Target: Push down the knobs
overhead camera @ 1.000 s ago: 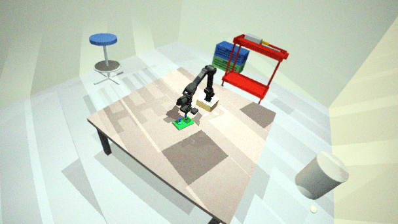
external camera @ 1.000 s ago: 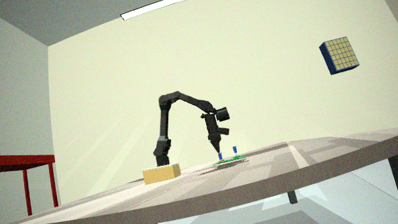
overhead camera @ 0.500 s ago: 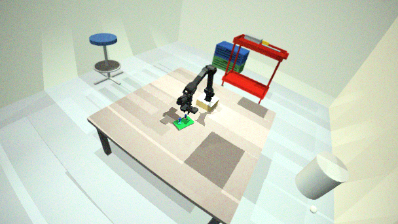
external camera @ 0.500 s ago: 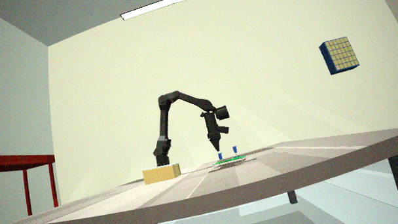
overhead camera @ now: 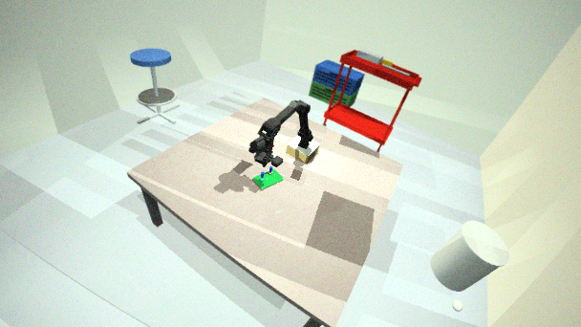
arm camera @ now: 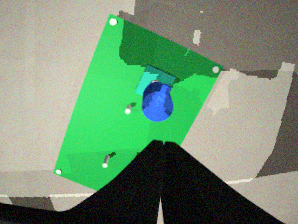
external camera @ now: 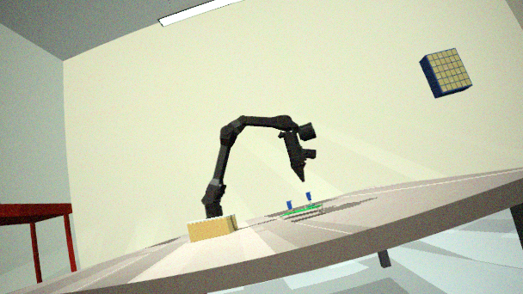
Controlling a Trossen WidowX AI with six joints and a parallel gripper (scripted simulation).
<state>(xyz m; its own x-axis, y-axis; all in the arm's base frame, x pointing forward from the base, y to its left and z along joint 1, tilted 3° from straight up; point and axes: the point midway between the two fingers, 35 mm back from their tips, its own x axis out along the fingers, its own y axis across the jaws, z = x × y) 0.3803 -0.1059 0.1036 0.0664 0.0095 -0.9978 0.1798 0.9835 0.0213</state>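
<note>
My gripper tip is now 6 cm above the blue knob and 1 cm short of it.
</note>
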